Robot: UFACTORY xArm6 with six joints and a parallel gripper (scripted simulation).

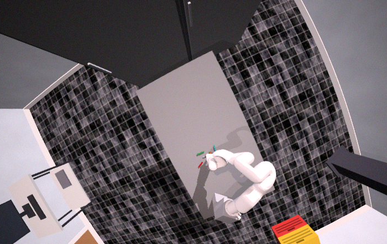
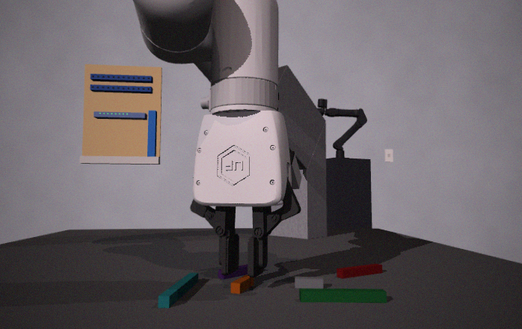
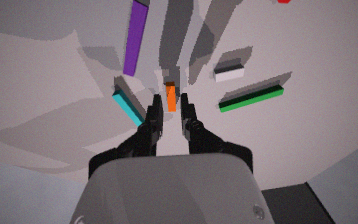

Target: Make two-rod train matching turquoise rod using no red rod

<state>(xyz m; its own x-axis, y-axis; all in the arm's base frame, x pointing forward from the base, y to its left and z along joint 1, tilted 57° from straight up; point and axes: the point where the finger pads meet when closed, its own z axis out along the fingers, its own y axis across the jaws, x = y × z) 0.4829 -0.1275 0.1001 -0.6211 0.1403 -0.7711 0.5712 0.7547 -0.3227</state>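
The orange rod is 30 mm below my hand. The rest, counted from my hand: turquoise rod: 10 mm behind, 60 mm to the right, 30 mm below; then grey rod: 20 mm ahead, 70 mm to the left, 30 mm below; then purple rod: 70 mm behind, 20 mm to the left, 30 mm below.
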